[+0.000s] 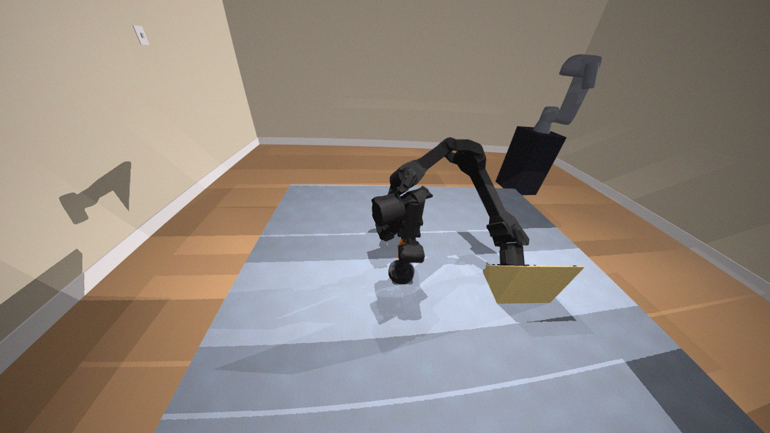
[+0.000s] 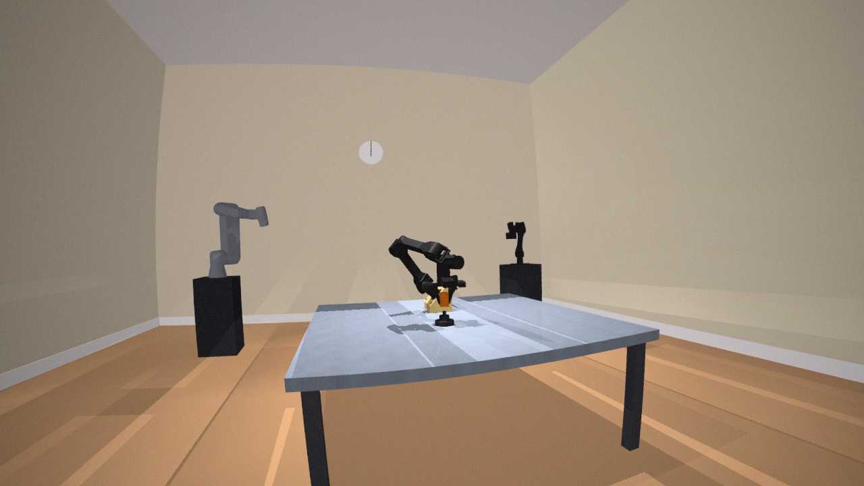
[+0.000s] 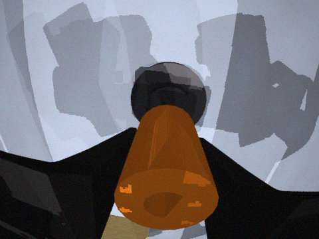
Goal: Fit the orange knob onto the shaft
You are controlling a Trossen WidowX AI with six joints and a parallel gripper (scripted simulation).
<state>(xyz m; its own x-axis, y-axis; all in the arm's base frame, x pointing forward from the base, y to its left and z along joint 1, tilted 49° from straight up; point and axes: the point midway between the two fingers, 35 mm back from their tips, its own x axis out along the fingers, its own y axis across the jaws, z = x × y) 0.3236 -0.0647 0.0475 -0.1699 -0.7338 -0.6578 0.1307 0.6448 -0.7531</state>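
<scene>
Right now the dark round pedestal is 6 cm below my gripper tip. From my gripper tip the other things lie so: orange knob (2 cm above).
</scene>
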